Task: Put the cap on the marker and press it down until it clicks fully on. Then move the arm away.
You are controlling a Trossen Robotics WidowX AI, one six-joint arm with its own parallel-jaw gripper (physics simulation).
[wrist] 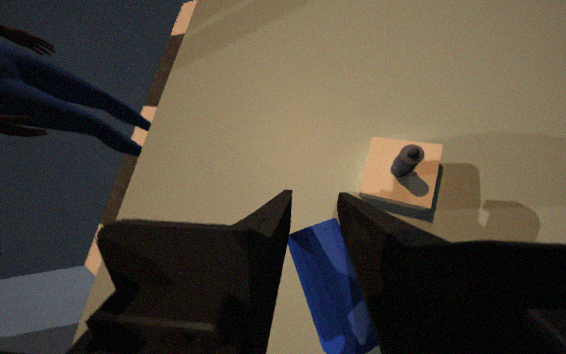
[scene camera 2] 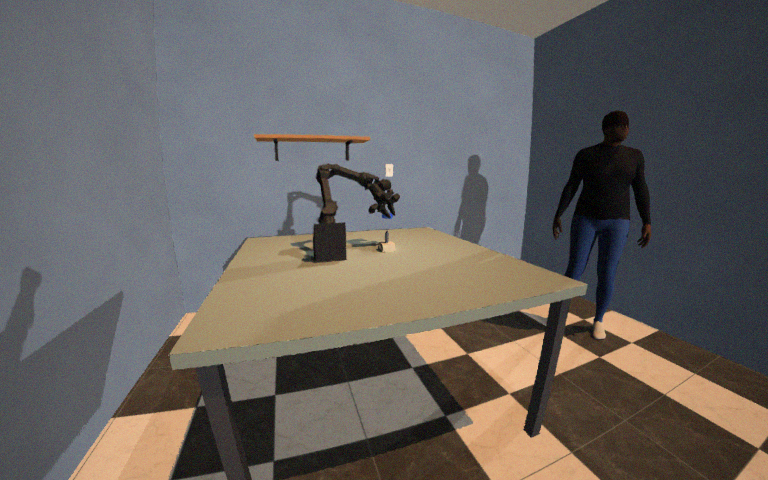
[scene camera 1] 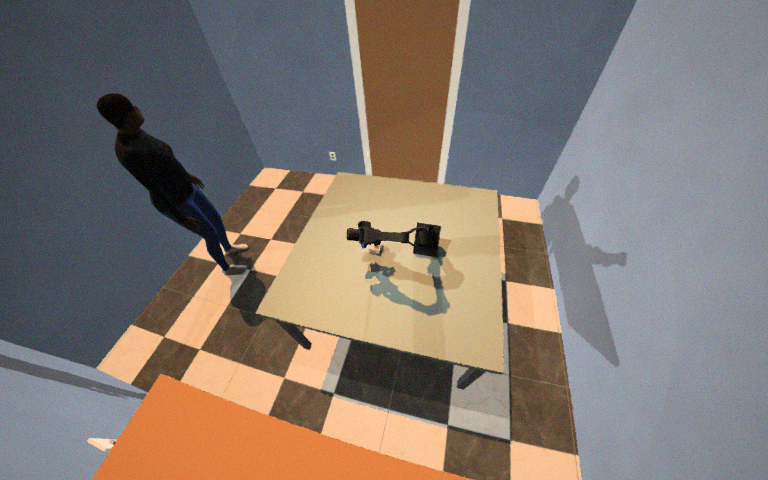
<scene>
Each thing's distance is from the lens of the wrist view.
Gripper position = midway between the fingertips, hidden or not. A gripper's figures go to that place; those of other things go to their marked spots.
my gripper [wrist: 314, 198]: 0.11 m
pale block [wrist: 415, 190]: 0.24 m
</scene>
